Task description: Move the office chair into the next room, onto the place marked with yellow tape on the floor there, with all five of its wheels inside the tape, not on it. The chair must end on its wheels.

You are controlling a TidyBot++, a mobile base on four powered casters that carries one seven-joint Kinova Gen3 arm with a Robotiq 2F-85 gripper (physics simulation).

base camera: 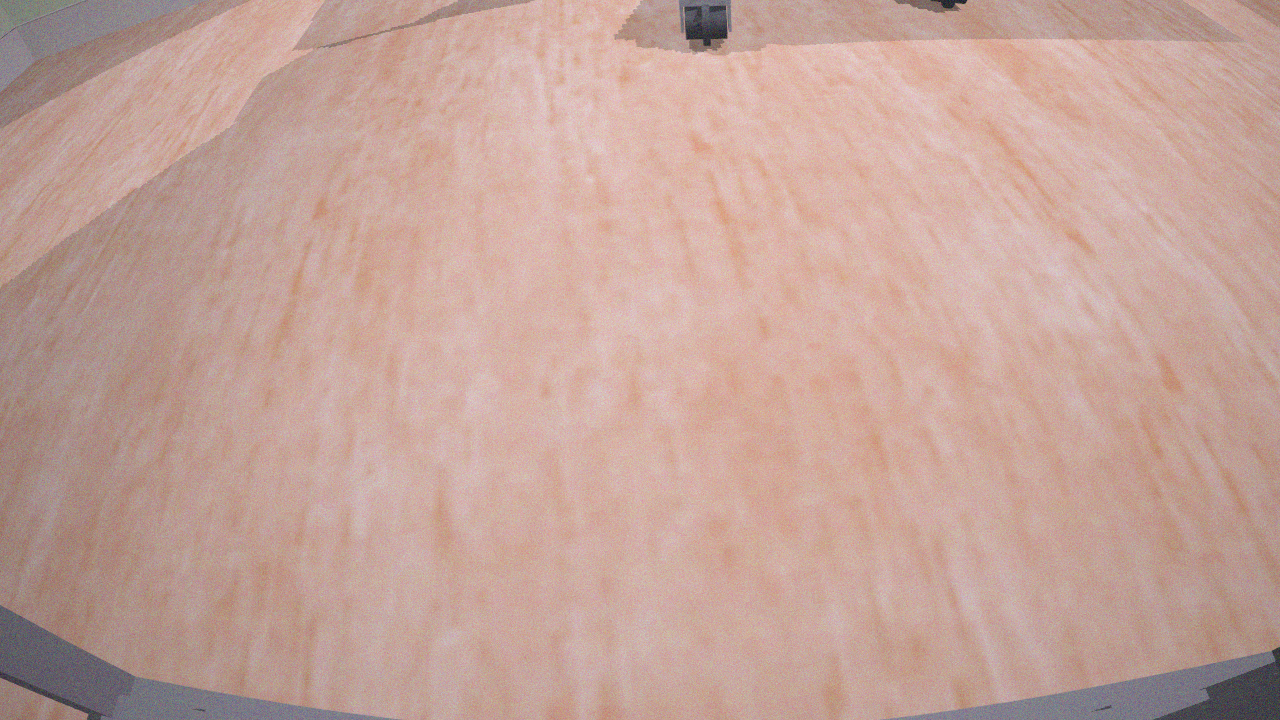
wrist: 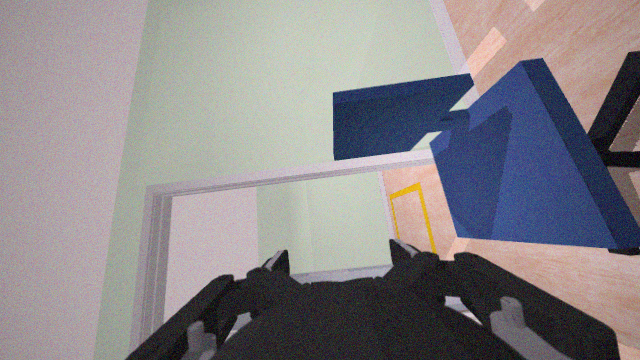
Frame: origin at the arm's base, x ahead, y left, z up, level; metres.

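Where they show: gripper, between the fingertips: [wrist: 338, 256].
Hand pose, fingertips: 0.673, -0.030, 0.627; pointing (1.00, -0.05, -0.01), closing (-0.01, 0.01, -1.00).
Each offset is from my fingertips to the top centre of the thing, as dx, dy, dz. "pt": to the spot under its first point.
The office chair stands upright, with a dark blue backrest [wrist: 395, 120], a blue seat [wrist: 530, 160] and black base legs @[pt +0.409, -0.227, -0.917] [wrist: 612, 107] partly cut off at the right of the sideways-tilted wrist view. One grey caster @[pt +0.162, -0.004, -0.984] [base camera: 705, 22] shows at the top of the base camera view, with part of another caster @[pt +0.293, -0.328, -1.006] [base camera: 950, 2] to its right. The yellow tape outline [wrist: 406, 191] lies on the floor beyond the doorway; part of it is hidden by a finger. My gripper [wrist: 338, 256] is open and empty, apart from the chair.
The doorway's pale frame @[pt +0.910, -0.239, +0.163] [wrist: 300, 171] runs across the wrist view, beside the green wall [wrist: 280, 90]. The backrest overlaps this wall in the view. A wall with a pale skirting [base camera: 22, 58] shows at the top left of the base camera view.
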